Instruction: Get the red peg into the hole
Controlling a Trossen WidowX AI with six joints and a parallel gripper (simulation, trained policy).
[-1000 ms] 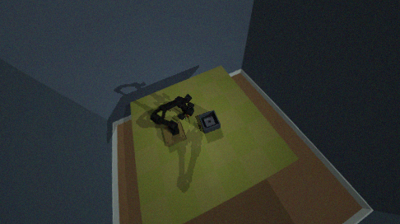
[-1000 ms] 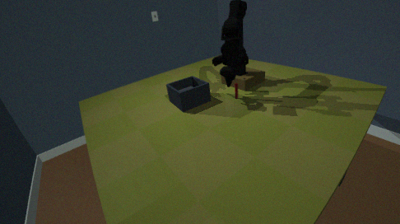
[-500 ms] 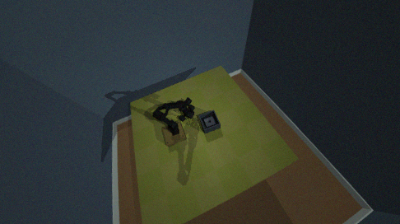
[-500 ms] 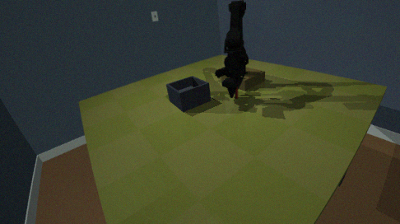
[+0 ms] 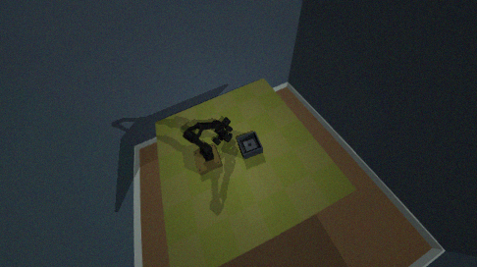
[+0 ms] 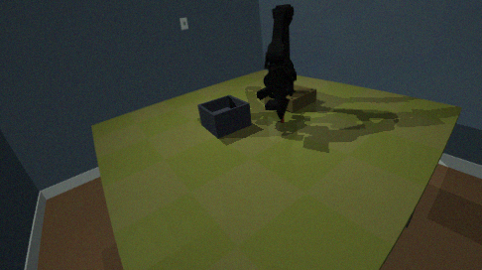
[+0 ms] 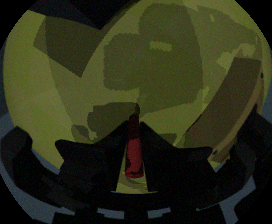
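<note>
My gripper tip is now 18 cm short of the light grey plate, 15 cm to the left of it and 3 cm below it. Round my gripper tip: red peg (2 cm above); then dark blue box (18 cm ahead, 15 cm to the right, 1 cm above).
</note>
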